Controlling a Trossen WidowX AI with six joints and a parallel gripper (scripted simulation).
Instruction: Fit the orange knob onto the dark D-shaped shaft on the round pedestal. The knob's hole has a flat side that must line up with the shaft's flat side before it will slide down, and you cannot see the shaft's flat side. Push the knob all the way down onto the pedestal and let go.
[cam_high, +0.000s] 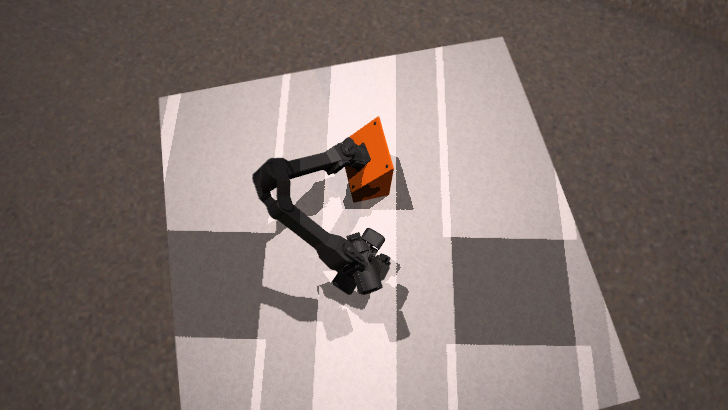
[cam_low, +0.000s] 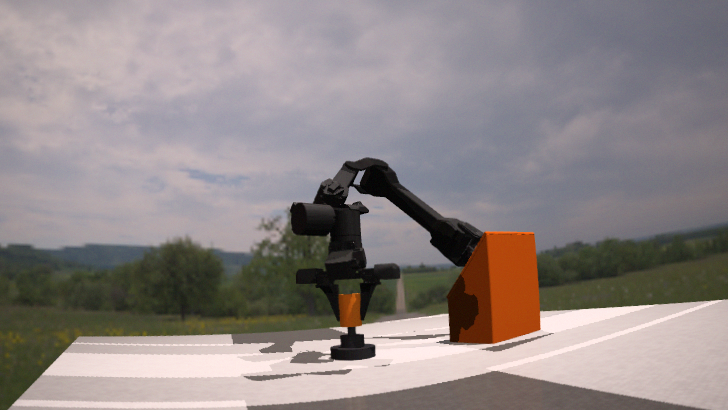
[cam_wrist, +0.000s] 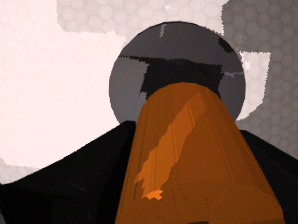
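Right now the orange knob is 2 cm above my gripper tip. Also, from my gripper tip: dark pedestal with shaft (4 cm below).
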